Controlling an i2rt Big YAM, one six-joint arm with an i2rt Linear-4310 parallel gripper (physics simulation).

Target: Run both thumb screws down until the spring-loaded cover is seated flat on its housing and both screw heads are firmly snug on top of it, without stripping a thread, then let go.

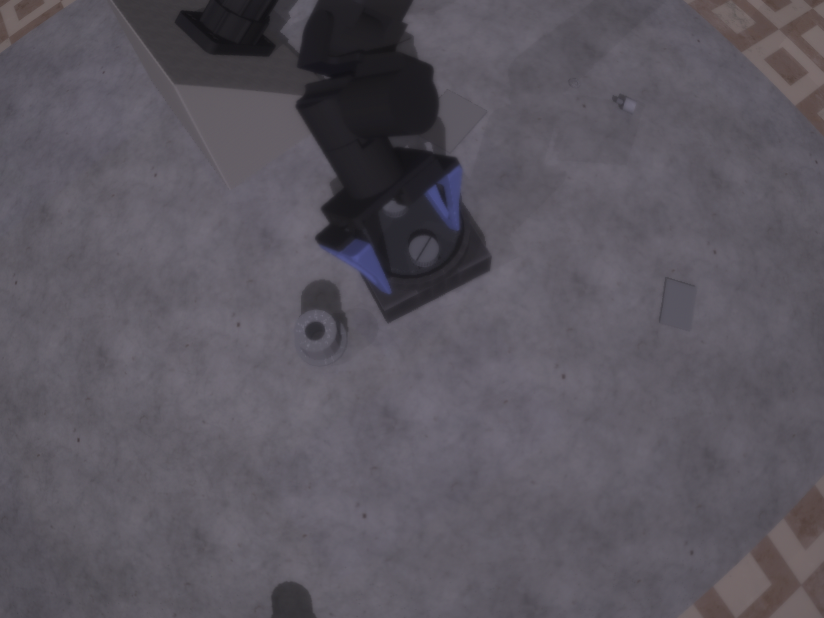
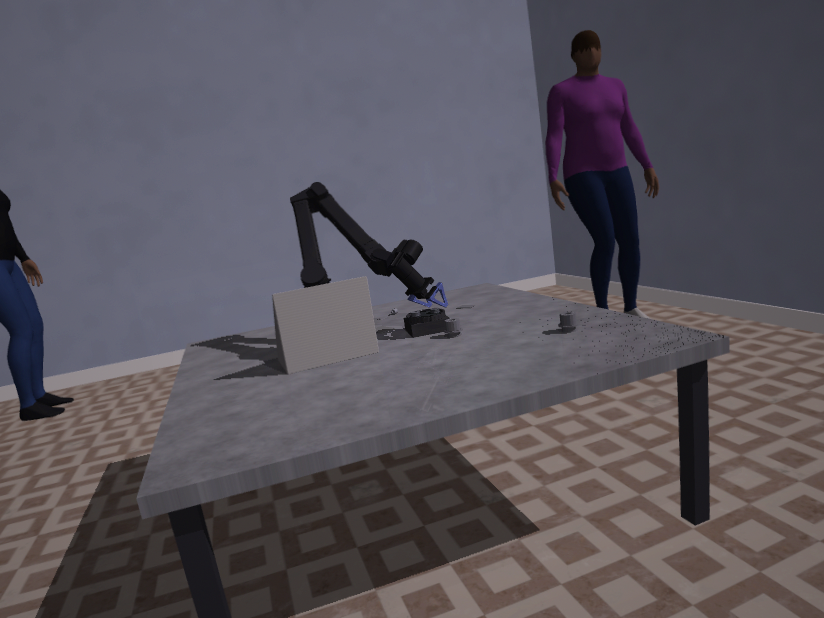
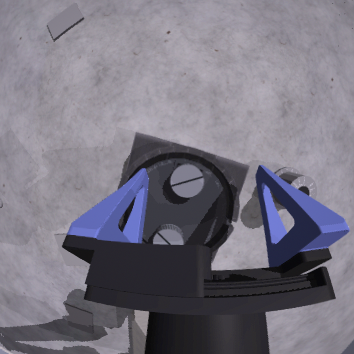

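Where they show: gripper, fingertip midpoint: (image 1: 422,259) (image 2: 438,305) (image 3: 201,171); arm's base, link origin: (image 1: 222,38) (image 2: 321,317).
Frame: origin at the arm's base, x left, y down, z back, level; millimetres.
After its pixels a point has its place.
Observation:
The dark square housing (image 1: 435,290) {x -28, y 94, z -397 mm} (image 2: 425,325) {x -62, y 87, z -304 mm} (image 3: 142,143) {x 29, y 78, z -402 mm} sits on the table, with the round dark cover (image 1: 399,242) {x -24, y 65, z -342 mm} (image 3: 202,212) {x -33, y 65, z -334 mm} inside its ring. One slotted grey screw head (image 1: 423,250) {x -17, y 52, z -370 mm} (image 3: 187,180) {x -16, y 52, z -369 mm} shows whole on the cover. The other screw head (image 1: 394,208) {x -5, y 52, z -315 mm} (image 3: 167,235) {x 2, y 52, z -315 mm} is partly hidden by the gripper body. A gap under the cover and how snug the heads are cannot be told. My gripper (image 1: 422,260) {x -27, y 45, z -379 mm} (image 2: 437,305) {x -27, y 45, z -379 mm} (image 3: 201,171) {x -27, y 45, z -379 mm} is wide open and empty above the cover, its blue fingertips on either side of the whole screw head.
A grey knurled cylinder (image 1: 318,335) {x -152, y 68, z -361 mm} (image 2: 453,325) {x -169, y 81, z -341 mm} (image 3: 295,182) {x -137, y 68, z -364 mm} stands close beside the housing. Another small cylinder (image 2: 567,319) {x -416, y 80, z -559 mm} stands farther off. A thin grey plate (image 1: 678,304) {x 165, y 114, z -598 mm} (image 3: 65,22) {x 161, y 115, z -592 mm} lies on the table. A pale slanted panel (image 1: 246,129) {x -57, y 30, z -125 mm} (image 2: 326,324) {x -93, y 4, z 17 mm} stands near the arm's base.

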